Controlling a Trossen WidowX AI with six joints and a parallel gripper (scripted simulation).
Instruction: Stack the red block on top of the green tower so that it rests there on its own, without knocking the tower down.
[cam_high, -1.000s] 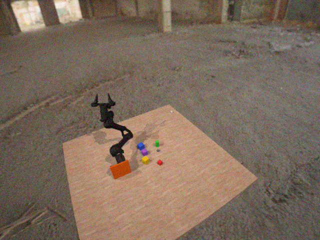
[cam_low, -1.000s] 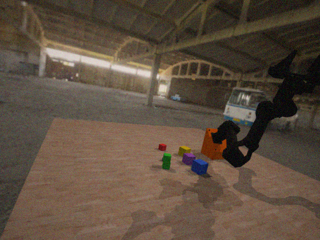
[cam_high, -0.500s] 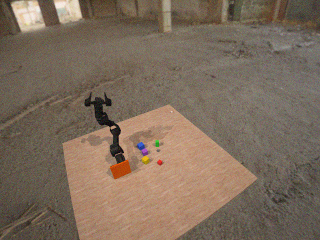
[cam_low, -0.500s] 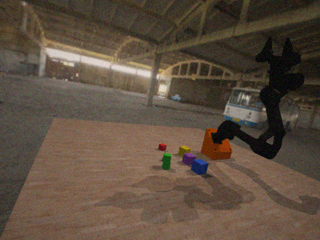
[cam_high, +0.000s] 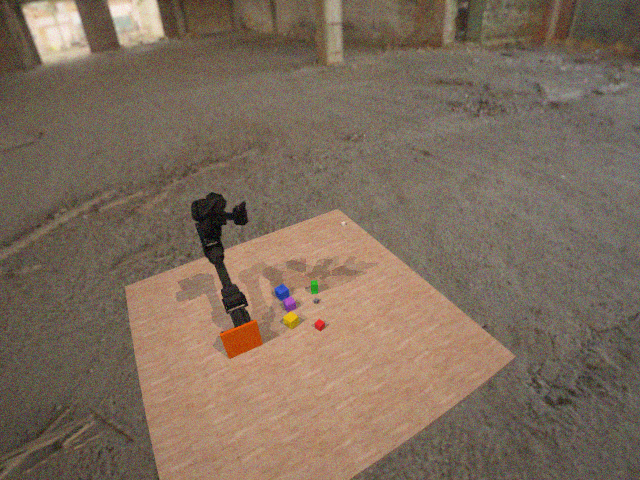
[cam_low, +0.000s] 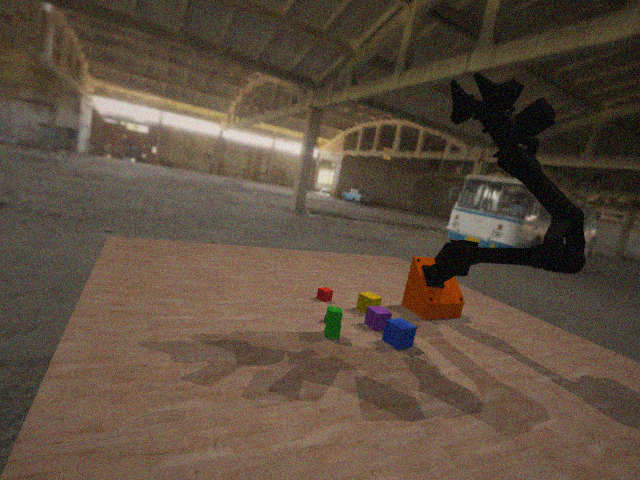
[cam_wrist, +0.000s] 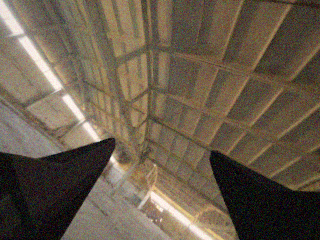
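Now: the red block 220 mm ahead of my gripper tip, 90 mm to the right of it and 620 mm below it. Also, from my gripper tip: purple block 150 mm ahead, 70 mm to the left, 610 mm below; blue block 150 mm ahead, 160 mm to the left, 610 mm below; yellow block 120 mm ahead, 20 mm to the right, 610 mm below.
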